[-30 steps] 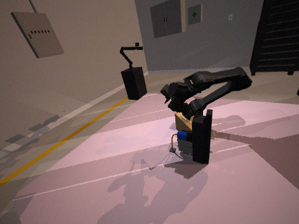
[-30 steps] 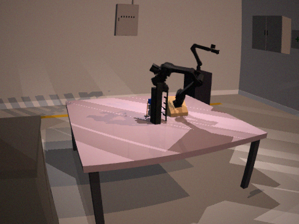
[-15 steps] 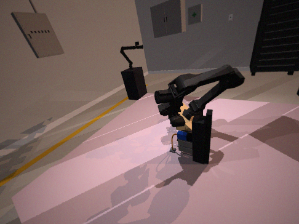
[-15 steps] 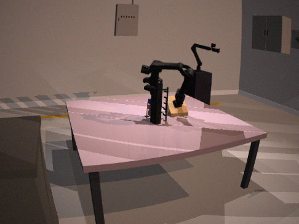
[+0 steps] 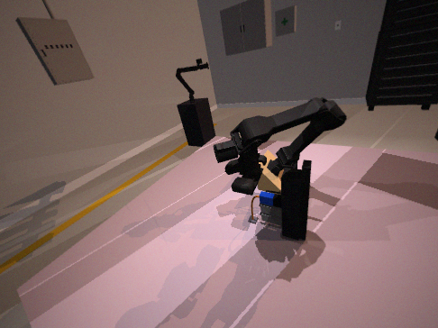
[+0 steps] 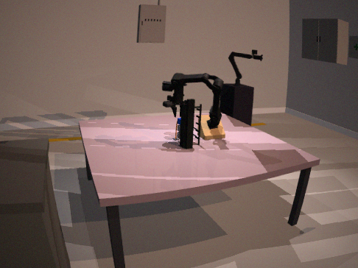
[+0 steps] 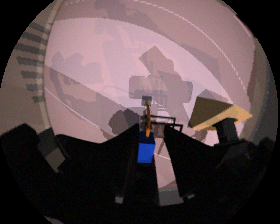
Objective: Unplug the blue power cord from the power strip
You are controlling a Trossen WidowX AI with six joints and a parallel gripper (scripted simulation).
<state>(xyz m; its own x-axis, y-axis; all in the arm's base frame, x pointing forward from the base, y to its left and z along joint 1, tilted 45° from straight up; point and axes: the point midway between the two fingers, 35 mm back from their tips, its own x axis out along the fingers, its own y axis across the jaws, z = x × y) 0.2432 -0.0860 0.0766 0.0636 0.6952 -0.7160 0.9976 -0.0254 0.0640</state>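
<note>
Right now my gripper tip is 7 cm to the right of the blue plug and 1 cm above it.
</note>
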